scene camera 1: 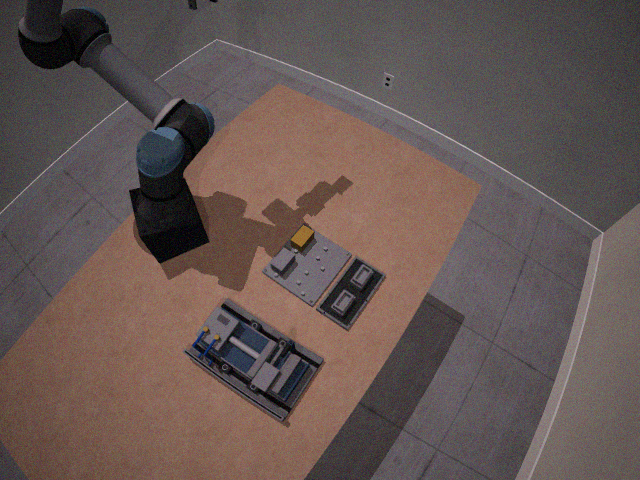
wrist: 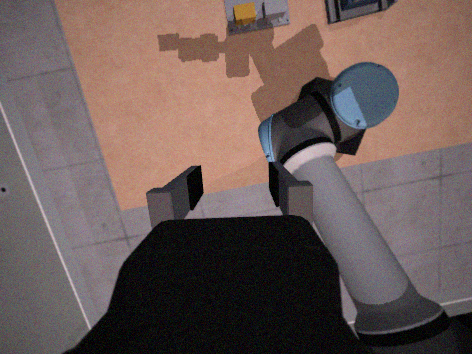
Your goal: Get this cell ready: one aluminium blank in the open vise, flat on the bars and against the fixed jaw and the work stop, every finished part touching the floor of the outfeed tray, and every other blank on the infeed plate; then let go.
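Note:
My gripper is open and empty, high up and away from the cell; its fingertips show at the top edge of the scene view. A grey aluminium blank lies between the jaws of the vise; whether it touches the fixed jaw, the bars and the work stop is too small to tell. The infeed plate bears a grey blank and a yellow block. Two finished parts with pockets lie apart in the dark outfeed tray.
The tray stands close beside the infeed plate. Small pale pins stand on the plate. Two blue handles with yellow ends stand at the vise's left end. The robot's base stands at the table's left side. The arm passes right of the fingers.

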